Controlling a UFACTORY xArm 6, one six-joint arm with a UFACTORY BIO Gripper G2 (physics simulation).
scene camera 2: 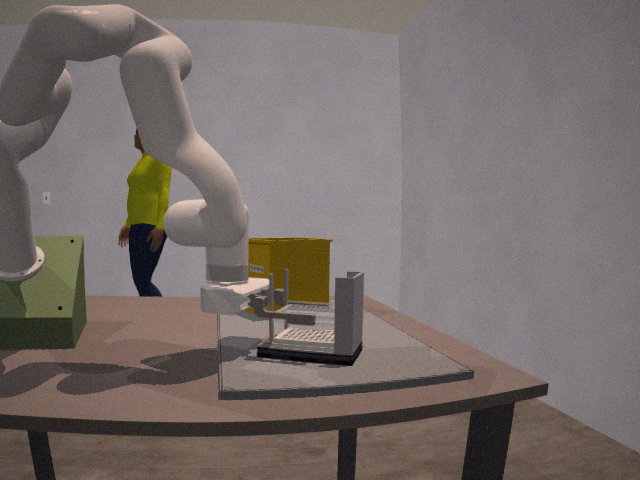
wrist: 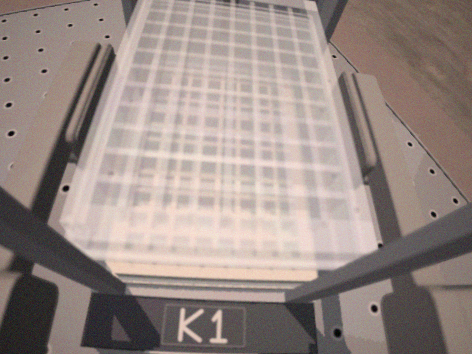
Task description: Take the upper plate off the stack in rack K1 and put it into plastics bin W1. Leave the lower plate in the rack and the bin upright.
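Seen in the pictures: hand at its tool point: [scene camera 2: 309, 313] [wrist: 228, 114]; arm's base at its link origin: [scene camera 2: 17, 263].
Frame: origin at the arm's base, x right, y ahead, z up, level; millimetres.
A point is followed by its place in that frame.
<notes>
The clear gridded upper plate [scene camera 2: 316, 308] @[y 589, x 230, z -59 mm] [wrist: 225, 150] @[y 555, x 238, z -58 mm] is between the fingers of my gripper [scene camera 2: 306, 313] [wrist: 227, 112] @[y 570, x 248, z -63 mm], which is shut on its two long sides. The plate is raised above the lower plate [scene camera 2: 306, 336] @[y 564, x 256, z -100 mm] [wrist: 215, 270] @[y 532, x 224, z -100 mm], with a gap between them, and is still among the uprights of rack K1 [scene camera 2: 305, 354] @[y 551, x 291, z -121 mm] [wrist: 280, 325] @[y 500, x 239, z -117 mm]. The lower plate sits on the rack's dark base; its cream near edge shows below the upper plate in the wrist view. The yellow bin [scene camera 2: 305, 268] @[y 660, x -67, z -21 mm] stands upright behind the rack in the scene view; its label is too small to read.
The rack's tall grey corner upright [scene camera 2: 347, 315] @[y 606, x 327, z -53 mm] rises right of the plates, and thin posts [scene camera 2: 271, 310] @[y 505, x 256, z -54 mm] stand at the left. The rack stands on a perforated board [scene camera 2: 403, 361] @[y 700, x 342, z -134 mm] [wrist: 25, 90] @[y 700, x 175, z -134 mm] on the table [scene camera 2: 129, 403] @[y 280, x 398, z -147 mm]. A person [scene camera 2: 148, 191] stands behind the table.
</notes>
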